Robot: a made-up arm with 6 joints.
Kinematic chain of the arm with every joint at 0, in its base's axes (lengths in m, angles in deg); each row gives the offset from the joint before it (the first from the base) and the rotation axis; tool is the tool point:
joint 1: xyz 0 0 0.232 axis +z
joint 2: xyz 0 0.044 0 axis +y
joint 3: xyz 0 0 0.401 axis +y
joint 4: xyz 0 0 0.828 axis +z
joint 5: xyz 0 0 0 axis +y
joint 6: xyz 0 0 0.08 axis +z
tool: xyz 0 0 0
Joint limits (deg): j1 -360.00..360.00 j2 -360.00..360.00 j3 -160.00..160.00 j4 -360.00..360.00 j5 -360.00..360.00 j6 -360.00..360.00
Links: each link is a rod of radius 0.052 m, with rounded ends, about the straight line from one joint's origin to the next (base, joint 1, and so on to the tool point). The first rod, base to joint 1, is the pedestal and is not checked.
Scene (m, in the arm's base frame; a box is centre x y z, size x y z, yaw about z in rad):
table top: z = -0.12
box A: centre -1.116 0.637 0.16 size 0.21 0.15 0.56 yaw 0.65
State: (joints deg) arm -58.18 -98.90 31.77 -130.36 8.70 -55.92
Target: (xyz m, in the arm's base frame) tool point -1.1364 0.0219 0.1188
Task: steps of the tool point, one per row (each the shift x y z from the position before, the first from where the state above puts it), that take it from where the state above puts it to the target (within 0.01 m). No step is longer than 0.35 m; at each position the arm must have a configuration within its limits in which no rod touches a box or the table.
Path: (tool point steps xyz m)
1: -0.2504 -0.1892 0.0916
2: -0.1754 -0.2580 0.0925
3: -0.0896 -0.0990 -0.1112
4: -0.0565 -0.1178 -0.1176
5: -0.0194 -0.1284 -0.1199
6: 0.0193 -0.1304 -0.1187
7: 0.0572 -0.1230 -0.1132

